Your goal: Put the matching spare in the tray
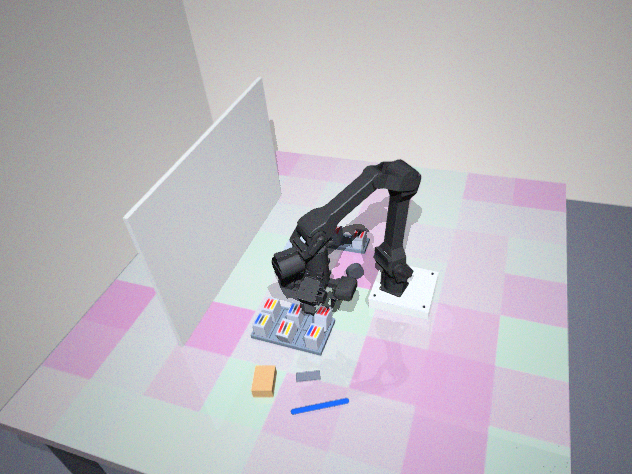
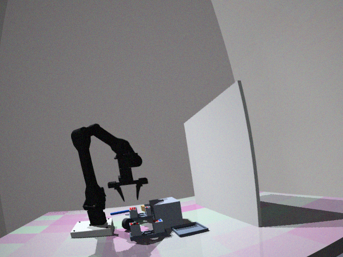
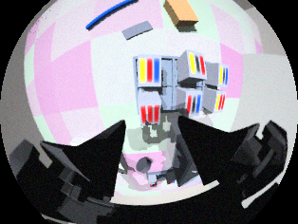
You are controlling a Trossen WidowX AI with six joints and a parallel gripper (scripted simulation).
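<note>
Now: gripper tip 10 mm to the left of the grey spare and 50 mm above it. Also, from my gripper tip: orange block (40 mm ahead, 220 mm to the left, 80 mm below); black round object (10 mm ahead, 200 mm to the right, 70 mm below); mounted unit (160 mm ahead, 150 mm to the right, 40 mm below).
</note>
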